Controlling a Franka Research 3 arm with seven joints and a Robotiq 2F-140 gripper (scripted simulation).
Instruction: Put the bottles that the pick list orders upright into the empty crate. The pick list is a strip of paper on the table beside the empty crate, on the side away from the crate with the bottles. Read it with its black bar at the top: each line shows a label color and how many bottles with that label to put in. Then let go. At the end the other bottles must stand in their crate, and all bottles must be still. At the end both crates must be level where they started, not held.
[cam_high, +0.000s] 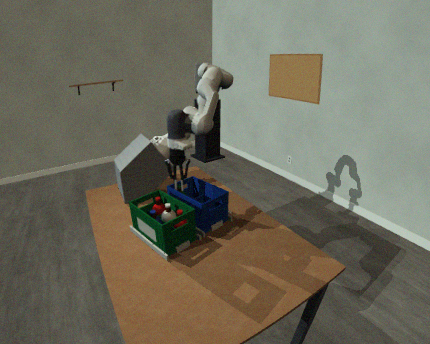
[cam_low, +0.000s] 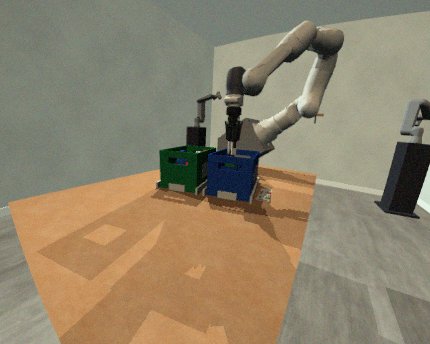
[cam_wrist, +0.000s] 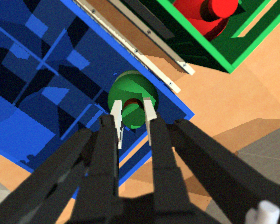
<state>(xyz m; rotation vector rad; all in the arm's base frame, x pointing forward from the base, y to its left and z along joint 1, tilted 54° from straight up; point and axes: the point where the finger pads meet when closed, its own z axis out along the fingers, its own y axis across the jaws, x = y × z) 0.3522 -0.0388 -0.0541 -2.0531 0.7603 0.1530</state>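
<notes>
Now: hand 8 cm above the green bottle. The rest, counted from my hand: white bottle 13 cm to the right, 11 cm ahead, 10 cm below; then green crate 17 cm to the right, 12 cm ahead, 10 cm below; then blue crate 10 cm below, 8 cm ahead, 6 cm to the left.
</notes>
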